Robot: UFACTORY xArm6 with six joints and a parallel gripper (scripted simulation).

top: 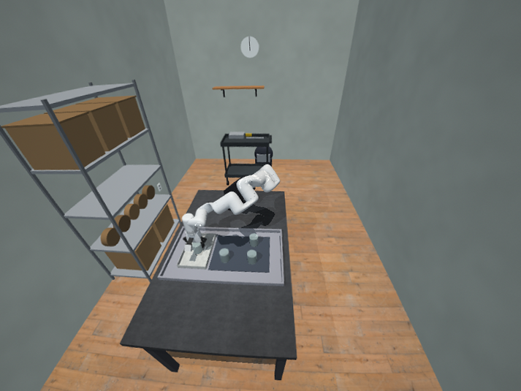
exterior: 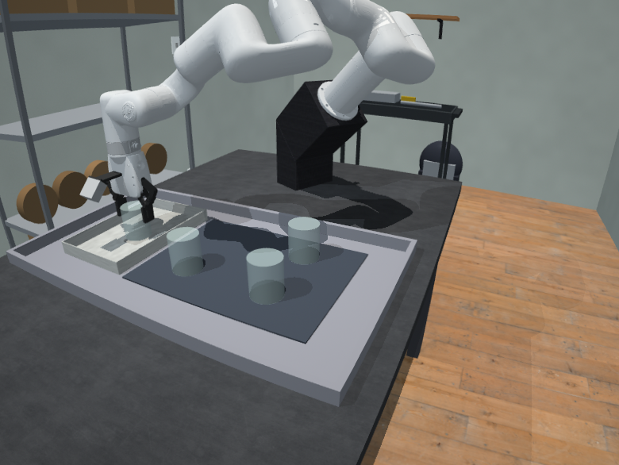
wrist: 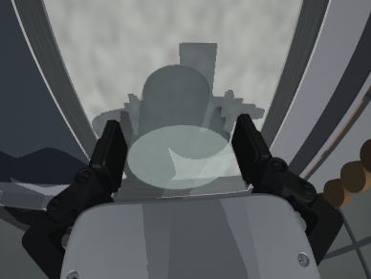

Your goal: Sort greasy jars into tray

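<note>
My gripper is now 5 cm above the tray. Also, from my hand: rimmed steel top (4 cm behind, 21 cm to the left, 6 cm below); then dark drying mat (8 cm behind, 31 cm to the left, 6 cm below).
</note>
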